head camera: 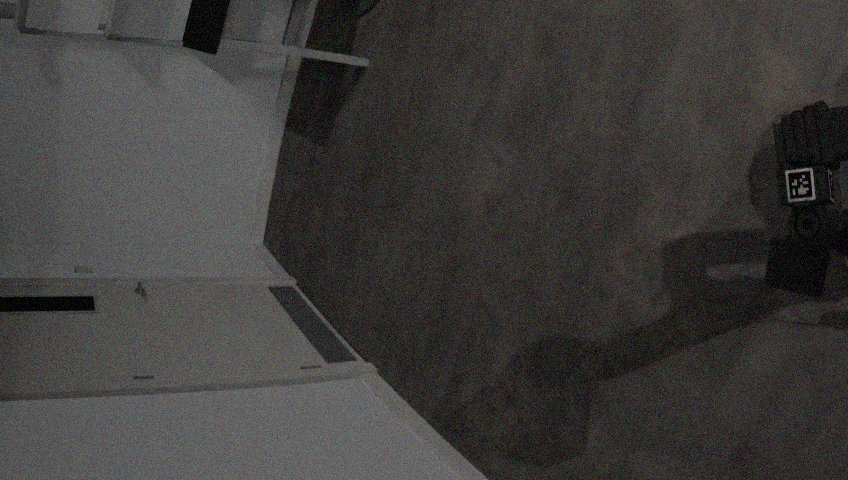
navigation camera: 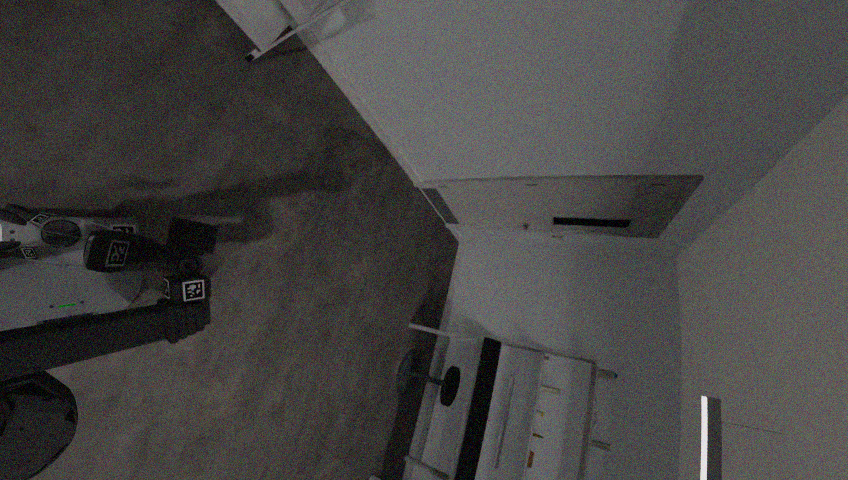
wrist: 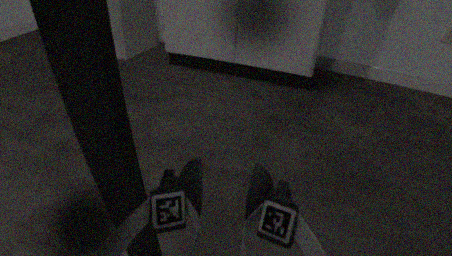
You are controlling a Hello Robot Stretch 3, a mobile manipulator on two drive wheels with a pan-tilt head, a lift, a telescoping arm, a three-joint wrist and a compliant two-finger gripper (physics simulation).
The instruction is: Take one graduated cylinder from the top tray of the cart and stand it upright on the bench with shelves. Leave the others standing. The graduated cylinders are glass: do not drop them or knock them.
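Seen in the pictures: gripper, fingertip midpoint: [wrist: 226,181]; robot's base at its link origin: [navigation camera: 62,232].
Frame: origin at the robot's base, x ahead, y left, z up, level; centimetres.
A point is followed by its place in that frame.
My gripper [wrist: 226,181] {x 3.1, y 7.6, z 51.8 cm} [navigation camera: 10,229] is open and empty, held above the floor; its two fingertips stand apart in the wrist view. What looks like part of the white cart [navigation camera: 270,47] {x 76.2, y -54.4, z 20.2 cm}, with a dark caster, shows at the top left of the navigation view; its top tray is not visible. No graduated cylinder can be made out in these views. The bench with shelves [navigation camera: 480,410] stands against the wall at the lower right of the navigation view, with small orange items on its shelves. A part of the bench [head camera: 205,23] {x -108.0, y -221.8, z 76.2 cm} shows at the top left of the head view.
A stool with a round dark seat [navigation camera: 450,385] stands at the bench. A door [head camera: 208,339] {x 27.9, y -233.3, z 66.5 cm} [navigation camera: 493,205] {x 24.9, y -239.5, z 65.8 cm} is in the wall between cart and bench. A white cabinet [wrist: 280,45] {x 52.8, y 118.9, z 25.1 cm} stands ahead in the wrist view. A dark post [wrist: 90,100] crosses that view's left side.
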